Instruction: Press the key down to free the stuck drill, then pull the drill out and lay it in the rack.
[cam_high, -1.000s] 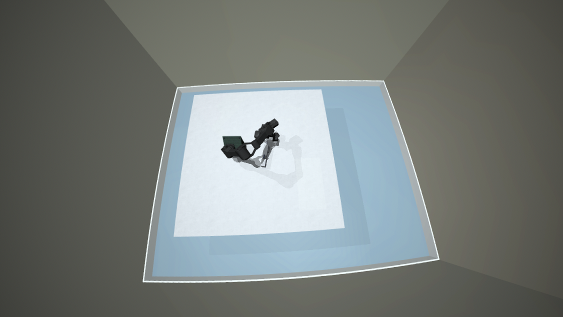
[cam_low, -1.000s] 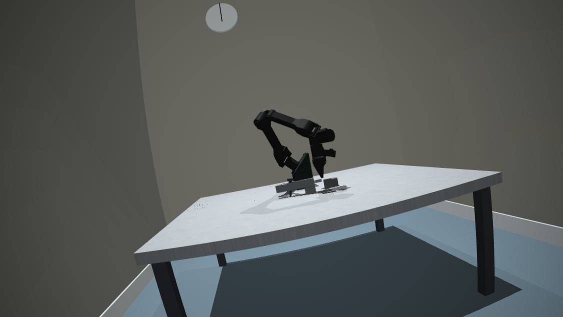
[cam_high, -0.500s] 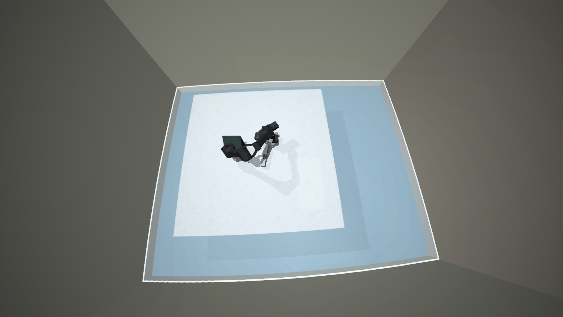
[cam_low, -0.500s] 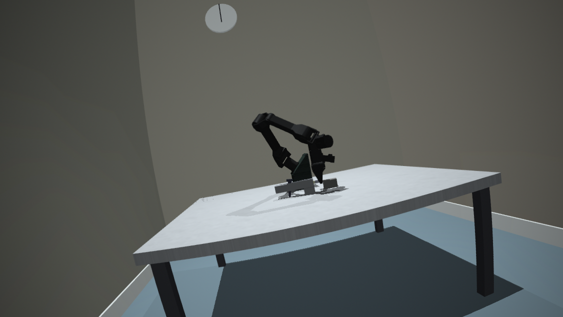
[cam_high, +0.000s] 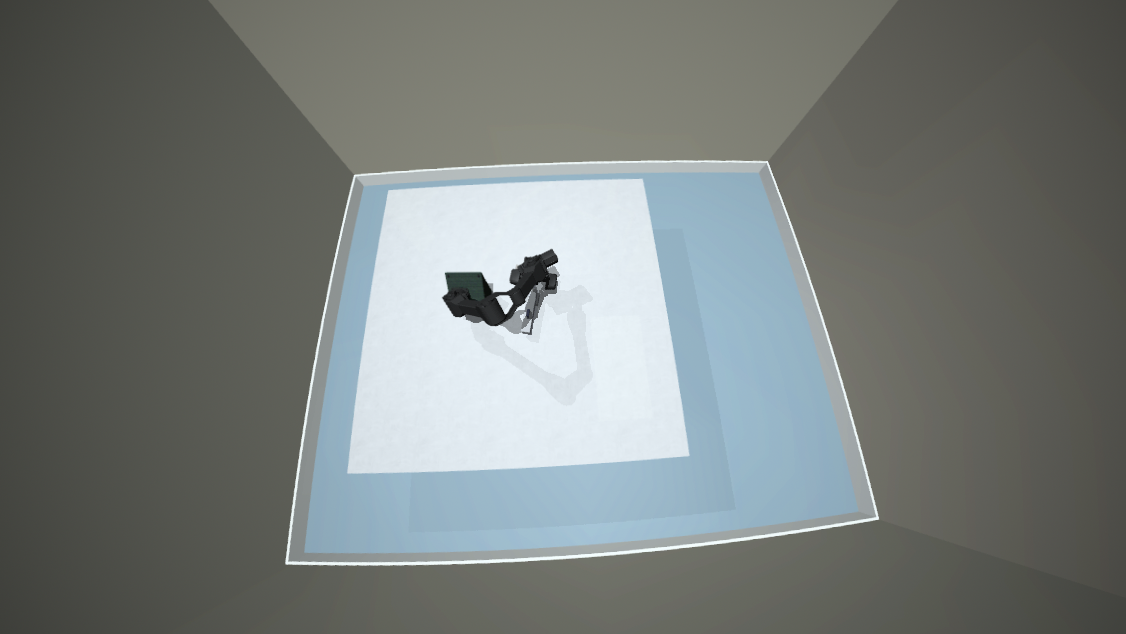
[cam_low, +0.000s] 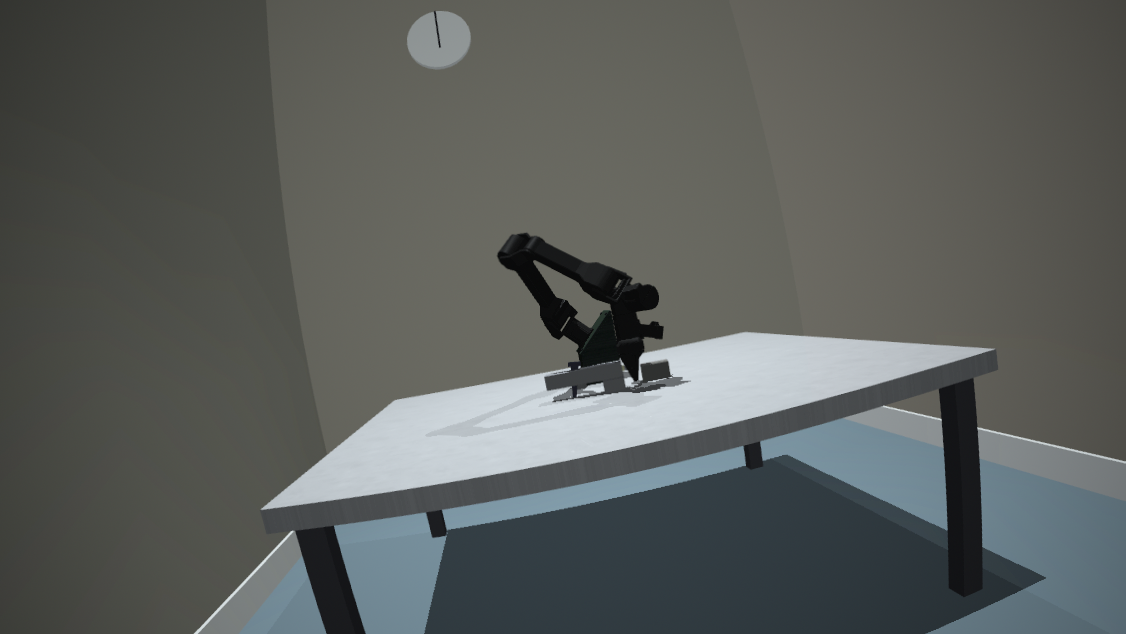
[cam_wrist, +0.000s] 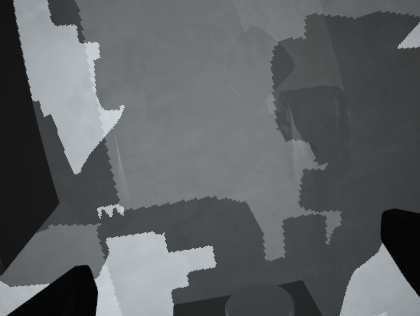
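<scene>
My gripper tip is now 6 cm to the left of the drill, 3 cm below it and 1 cm past it. The rest, counted from my gripper tip: grey rack: 7 cm behind, 6 cm to the left; then dark blue key: 14 cm to the right, 3 cm above, 2 cm behind; then long grey fixture: 11 cm to the right, 2 cm behind, 2 cm above.
</scene>
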